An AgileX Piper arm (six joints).
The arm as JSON. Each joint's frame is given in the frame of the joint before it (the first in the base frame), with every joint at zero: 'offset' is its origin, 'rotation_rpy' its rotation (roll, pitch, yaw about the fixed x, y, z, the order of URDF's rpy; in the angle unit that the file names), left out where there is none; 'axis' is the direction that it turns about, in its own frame. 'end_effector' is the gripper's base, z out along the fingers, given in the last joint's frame.
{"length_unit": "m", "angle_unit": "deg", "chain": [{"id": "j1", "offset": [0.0, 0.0, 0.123], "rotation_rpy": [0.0, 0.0, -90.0], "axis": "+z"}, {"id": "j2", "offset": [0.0, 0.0, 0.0], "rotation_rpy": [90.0, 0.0, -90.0], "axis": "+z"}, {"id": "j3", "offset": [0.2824, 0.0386, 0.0], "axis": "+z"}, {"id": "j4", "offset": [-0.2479, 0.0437, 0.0], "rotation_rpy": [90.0, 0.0, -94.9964], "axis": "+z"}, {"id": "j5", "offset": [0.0, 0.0, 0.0], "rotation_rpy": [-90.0, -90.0, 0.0], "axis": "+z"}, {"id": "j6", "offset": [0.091, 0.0, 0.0], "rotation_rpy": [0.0, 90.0, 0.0], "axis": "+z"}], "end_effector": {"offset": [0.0, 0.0, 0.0], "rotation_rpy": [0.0, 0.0, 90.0]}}
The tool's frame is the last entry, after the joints.
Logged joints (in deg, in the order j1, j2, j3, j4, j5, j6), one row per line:
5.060 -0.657 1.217 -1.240 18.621 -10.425
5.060 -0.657 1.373 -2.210 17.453 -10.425
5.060 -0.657 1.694 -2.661 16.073 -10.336
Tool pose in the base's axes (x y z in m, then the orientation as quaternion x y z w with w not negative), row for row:
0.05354 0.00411 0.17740 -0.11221 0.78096 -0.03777 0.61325
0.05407 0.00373 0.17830 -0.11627 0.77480 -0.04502 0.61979
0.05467 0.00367 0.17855 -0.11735 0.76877 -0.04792 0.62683
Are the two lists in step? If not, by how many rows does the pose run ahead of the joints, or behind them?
They are in step.
